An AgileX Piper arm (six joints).
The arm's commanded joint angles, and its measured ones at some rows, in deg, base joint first. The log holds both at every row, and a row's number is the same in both.
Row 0, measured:
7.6 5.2 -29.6 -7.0 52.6 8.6
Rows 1 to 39, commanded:
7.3 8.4 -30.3 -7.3 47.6 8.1
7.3 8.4 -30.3 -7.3 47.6 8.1
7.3 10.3 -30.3 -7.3 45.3 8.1
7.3 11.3 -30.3 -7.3 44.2 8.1
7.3 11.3 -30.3 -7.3 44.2 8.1
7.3 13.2 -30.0 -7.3 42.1 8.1
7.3 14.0 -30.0 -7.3 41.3 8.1
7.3 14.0 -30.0 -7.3 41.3 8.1
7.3 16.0 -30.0 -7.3 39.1 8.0
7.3 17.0 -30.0 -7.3 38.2 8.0
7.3 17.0 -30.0 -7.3 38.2 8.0
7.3 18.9 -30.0 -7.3 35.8 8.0
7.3 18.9 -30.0 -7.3 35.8 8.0
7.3 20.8 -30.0 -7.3 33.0 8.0
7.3 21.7 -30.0 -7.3 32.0 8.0
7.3 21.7 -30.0 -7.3 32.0 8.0
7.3 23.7 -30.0 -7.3 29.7 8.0
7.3 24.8 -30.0 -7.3 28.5 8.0
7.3 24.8 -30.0 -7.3 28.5 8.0
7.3 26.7 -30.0 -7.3 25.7 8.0
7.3 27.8 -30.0 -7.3 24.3 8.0
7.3 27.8 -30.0 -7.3 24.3 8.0
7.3 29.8 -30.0 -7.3 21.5 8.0
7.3 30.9 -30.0 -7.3 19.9 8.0
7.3 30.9 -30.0 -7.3 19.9 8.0
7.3 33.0 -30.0 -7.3 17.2 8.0
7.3 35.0 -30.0 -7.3 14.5 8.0
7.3 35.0 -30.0 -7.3 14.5 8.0
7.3 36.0 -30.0 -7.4 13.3 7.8
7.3 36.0 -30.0 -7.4 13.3 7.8
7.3 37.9 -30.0 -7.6 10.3 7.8
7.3 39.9 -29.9 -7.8 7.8 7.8
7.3 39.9 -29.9 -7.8 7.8 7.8
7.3 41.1 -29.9 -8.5 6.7 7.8
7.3 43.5 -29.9 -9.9 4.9 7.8
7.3 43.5 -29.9 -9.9 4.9 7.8
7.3 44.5 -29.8 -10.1 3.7 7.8
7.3 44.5 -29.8 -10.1 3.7 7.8
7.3 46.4 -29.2 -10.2 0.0 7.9
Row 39, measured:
7.6 44.2 -29.5 -9.1 5.1 8.6
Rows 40 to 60, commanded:
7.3 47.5 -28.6 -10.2 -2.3 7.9
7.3 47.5 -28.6 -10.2 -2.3 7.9
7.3 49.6 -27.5 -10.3 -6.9 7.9
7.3 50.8 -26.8 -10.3 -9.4 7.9
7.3 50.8 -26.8 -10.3 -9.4 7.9
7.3 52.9 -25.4 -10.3 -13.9 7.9
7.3 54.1 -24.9 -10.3 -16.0 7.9
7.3 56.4 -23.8 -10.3 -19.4 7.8
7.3 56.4 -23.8 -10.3 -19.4 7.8
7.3 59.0 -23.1 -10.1 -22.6 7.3
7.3 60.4 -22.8 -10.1 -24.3 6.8
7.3 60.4 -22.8 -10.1 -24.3 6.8
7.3 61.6 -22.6 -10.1 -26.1 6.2
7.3 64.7 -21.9 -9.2 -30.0 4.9
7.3 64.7 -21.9 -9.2 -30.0 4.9
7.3 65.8 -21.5 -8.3 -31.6 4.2
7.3 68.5 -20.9 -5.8 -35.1 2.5
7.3 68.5 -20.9 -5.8 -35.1 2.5
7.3 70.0 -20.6 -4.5 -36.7 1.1
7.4 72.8 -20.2 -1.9 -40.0 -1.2
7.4 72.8 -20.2 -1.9 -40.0 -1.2
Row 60, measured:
7.6 69.8 -20.7 -5.4 -34.5 2.6
